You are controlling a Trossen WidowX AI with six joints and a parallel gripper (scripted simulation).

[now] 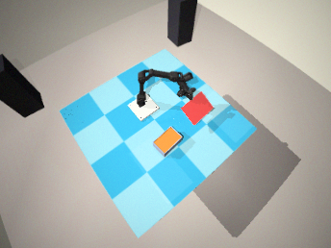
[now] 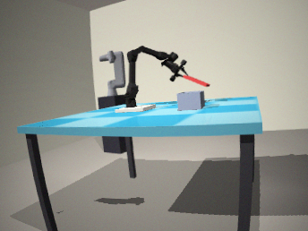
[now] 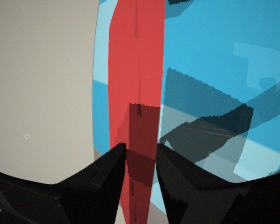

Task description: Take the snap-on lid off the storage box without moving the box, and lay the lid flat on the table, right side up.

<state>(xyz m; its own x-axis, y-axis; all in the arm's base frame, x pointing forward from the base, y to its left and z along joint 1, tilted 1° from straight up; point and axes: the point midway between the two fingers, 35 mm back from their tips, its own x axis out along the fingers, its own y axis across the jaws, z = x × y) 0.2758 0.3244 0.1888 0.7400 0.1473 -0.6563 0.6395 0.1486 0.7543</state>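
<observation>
My gripper tip is 70 mm short of the red lid, 30 mm above it and 10 mm to the right of it. The rest, counted from my gripper tip: grey storage box 330 mm to the right, 150 mm below, 150 mm ahead.
</observation>
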